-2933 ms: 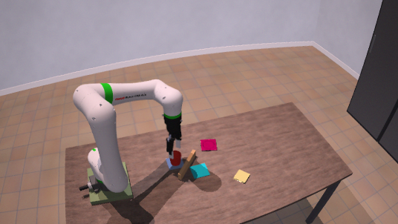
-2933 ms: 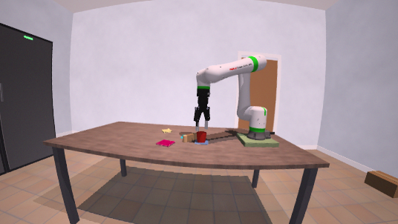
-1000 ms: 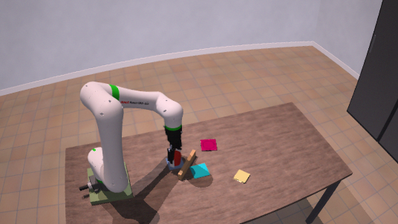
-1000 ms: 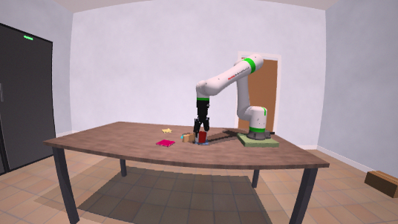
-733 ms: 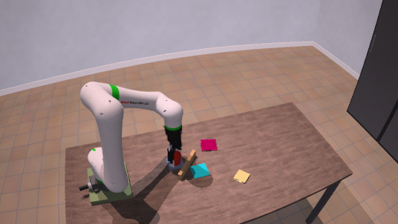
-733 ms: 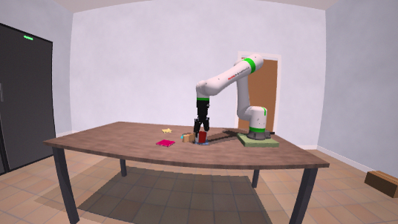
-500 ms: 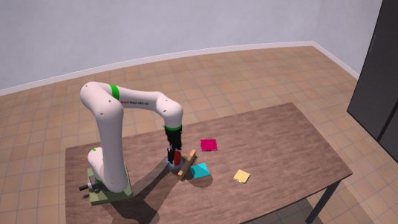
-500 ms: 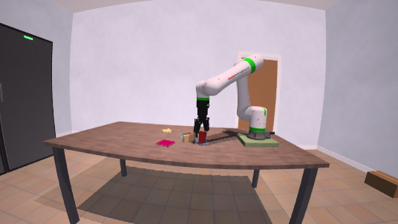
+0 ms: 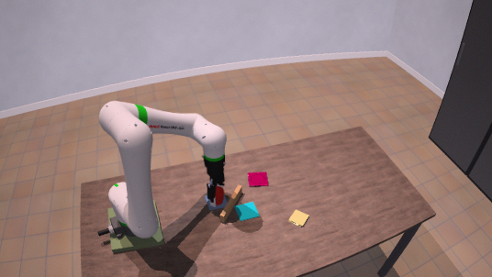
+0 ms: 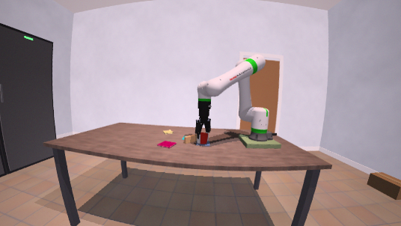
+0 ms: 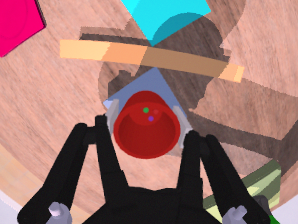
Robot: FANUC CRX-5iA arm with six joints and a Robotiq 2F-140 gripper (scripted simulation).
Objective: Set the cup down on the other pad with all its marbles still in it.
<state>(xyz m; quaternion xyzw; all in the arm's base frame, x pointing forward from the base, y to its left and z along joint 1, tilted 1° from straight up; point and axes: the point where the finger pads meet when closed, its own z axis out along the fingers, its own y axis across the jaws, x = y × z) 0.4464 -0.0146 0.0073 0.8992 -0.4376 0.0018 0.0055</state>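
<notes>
The red cup is 2 cm below my hand. Round my hand: wooden rail: 5 cm ahead, 6 cm to the right, 2 cm below; then cyan pad: 10 cm ahead, 13 cm to the right, 5 cm below.
</notes>
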